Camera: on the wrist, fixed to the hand. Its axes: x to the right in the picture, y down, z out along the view.
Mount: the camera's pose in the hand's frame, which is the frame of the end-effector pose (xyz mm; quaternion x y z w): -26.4 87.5 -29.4 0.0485 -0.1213 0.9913 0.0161
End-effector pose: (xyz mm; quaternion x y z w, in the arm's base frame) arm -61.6 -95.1 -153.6 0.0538 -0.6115 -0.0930 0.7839
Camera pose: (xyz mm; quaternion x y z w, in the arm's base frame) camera -32.3 -4.9 -168.6 -0.5786 -0.1628 0.7987 0.0280
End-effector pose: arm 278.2 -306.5 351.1 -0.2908 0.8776 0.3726 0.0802
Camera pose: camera 252.1 -266.8 434.5 -0.9144 -0.3107 -0.0782 0.2475
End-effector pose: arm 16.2 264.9 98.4 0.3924 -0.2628 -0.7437 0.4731
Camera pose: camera 90.7 252.1 157.7 -0.3215 -0.4867 0.4222 0.6940
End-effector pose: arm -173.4 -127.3 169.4 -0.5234 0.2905 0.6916 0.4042
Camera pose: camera -231.2 -202.4 184.5 -0.3830 -0.5080 -0.4612 0.6184
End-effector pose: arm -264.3 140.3 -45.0 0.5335 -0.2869 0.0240 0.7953
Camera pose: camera -303.8 210.3 7.5 0.2343 0.6288 -0.7380 0.0717
